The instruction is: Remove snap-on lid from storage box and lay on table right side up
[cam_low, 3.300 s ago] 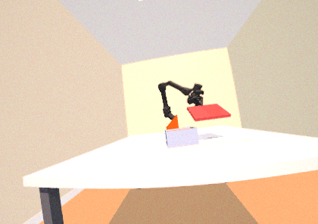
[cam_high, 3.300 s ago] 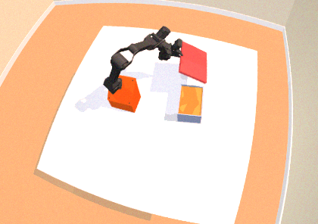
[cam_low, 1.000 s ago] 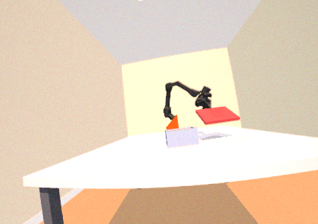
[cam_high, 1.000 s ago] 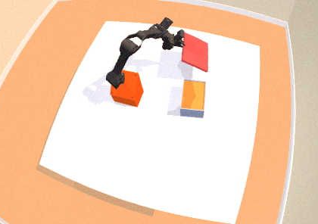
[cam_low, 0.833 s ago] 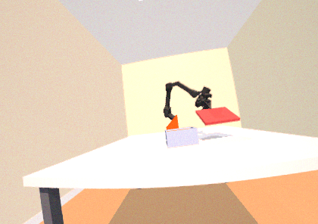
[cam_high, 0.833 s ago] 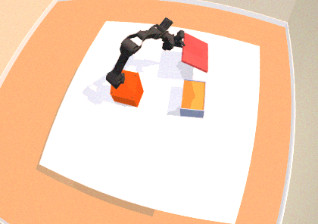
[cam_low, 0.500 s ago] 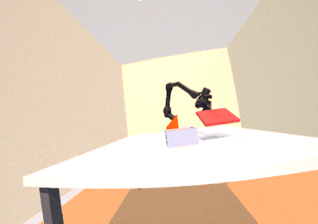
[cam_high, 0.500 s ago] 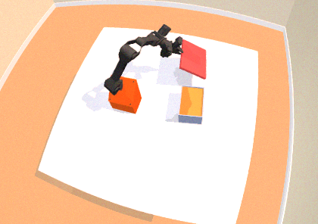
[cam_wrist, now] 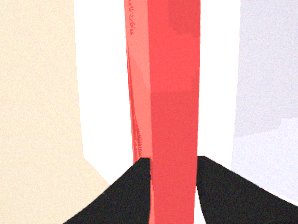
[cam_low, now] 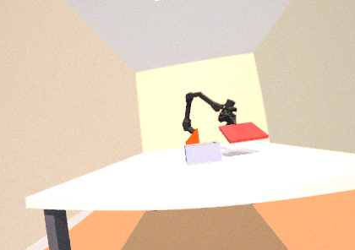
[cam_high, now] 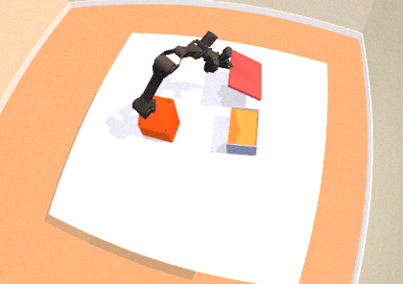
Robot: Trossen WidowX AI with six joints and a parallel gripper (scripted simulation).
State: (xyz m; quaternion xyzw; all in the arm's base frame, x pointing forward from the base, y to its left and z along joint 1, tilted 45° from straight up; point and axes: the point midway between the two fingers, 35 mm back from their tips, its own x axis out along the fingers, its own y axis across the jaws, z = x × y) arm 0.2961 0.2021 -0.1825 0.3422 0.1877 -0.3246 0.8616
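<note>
Right now my gripper tip is 7 cm short of the red lid, 1 cm to the right of it and 4 cm above it. The rest, counted from my gripper tip: storage box (10 cm ahead, 26 cm to the right, 13 cm below).
</note>
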